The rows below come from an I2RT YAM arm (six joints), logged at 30 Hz.
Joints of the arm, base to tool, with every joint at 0 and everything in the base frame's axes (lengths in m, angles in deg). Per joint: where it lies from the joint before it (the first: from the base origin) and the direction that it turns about. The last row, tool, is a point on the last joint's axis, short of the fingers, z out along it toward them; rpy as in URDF.
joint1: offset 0 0 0.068 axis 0 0 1
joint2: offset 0.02 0.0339 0.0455 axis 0 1 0
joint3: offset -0.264 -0.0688 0 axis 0 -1 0
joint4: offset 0.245 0.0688 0.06 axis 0 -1 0
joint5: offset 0.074 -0.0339 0.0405 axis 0 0 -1
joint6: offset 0.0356 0 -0.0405 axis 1 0 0
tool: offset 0 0 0 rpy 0 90 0
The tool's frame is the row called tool.
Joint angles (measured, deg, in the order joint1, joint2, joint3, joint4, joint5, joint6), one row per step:
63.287, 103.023, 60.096, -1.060, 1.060, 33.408
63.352, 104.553, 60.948, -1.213, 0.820, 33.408
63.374, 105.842, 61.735, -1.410, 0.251, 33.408
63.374, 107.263, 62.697, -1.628, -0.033, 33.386
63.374, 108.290, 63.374, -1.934, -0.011, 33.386
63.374, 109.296, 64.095, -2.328, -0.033, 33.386
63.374, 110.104, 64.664, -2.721, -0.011, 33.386
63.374, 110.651, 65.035, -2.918, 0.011, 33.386
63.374, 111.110, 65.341, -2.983, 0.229, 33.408
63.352, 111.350, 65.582, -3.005, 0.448, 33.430
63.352, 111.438, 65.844, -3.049, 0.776, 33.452
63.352, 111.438, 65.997, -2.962, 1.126, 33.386
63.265, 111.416, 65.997, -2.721, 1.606, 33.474
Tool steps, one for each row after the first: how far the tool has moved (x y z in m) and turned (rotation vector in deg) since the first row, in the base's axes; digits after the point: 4 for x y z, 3 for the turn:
0.0014, 0.0041, -0.0054, -0.667, 0.523, 0.236
0.0026, 0.0076, -0.0098, -1.112, 1.196, 0.662
0.0044, 0.0115, -0.0143, -1.632, 1.669, 0.874
0.0056, 0.0140, -0.0180, -2.223, 1.953, 0.854
0.0069, 0.0165, -0.0214, -2.821, 2.276, 0.865
0.0078, 0.0184, -0.0244, -3.391, 2.549, 0.846
0.0085, 0.0196, -0.0264, -3.730, 2.705, 0.828
0.0092, 0.0207, -0.0280, -3.988, 2.676, 0.661
0.0099, 0.0215, -0.0284, -4.070, 2.558, 0.471
0.0105, 0.0223, -0.0277, -4.054, 2.301, 0.229
0.0110, 0.0228, -0.0269, -3.974, 1.927, 0.035
0.0120, 0.0227, -0.0264, -3.864, 1.557, -0.448

